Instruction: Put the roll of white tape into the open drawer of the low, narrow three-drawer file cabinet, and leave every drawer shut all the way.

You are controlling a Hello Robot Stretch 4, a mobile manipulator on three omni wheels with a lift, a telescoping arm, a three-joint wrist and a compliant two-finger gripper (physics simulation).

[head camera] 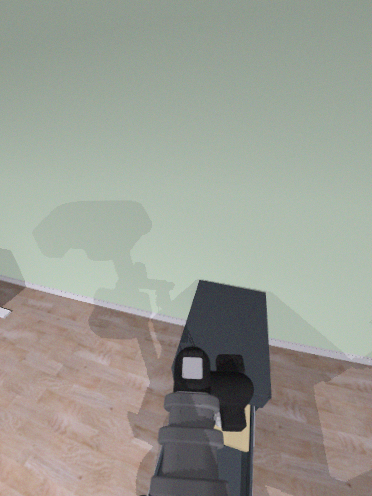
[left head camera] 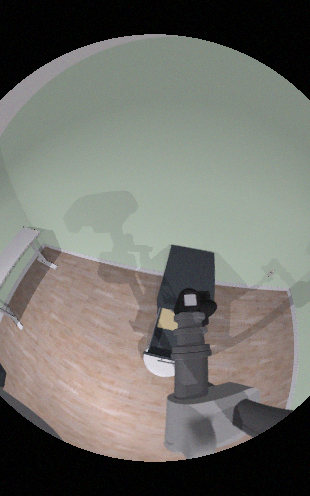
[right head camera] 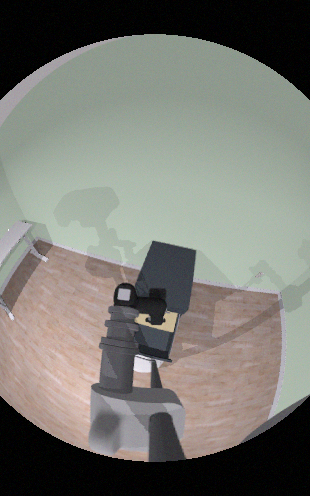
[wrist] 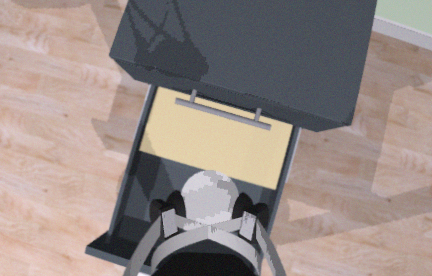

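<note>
The dark low file cabinet stands against the green wall. One drawer is pulled far out, with a pale yellow block at its cabinet end. A handle on the cabinet front shows above that block. In the wrist view my gripper is shut on the white tape roll, above the dark front part of the open drawer. The arm and wrist hide the fingers in the head view. The roll's height above the drawer floor is hard to tell.
A white round shape lies just past the drawer's front panel, partly under the arm. A white table stands at the far left. The wall runs behind the cabinet, with wood floor on both sides.
</note>
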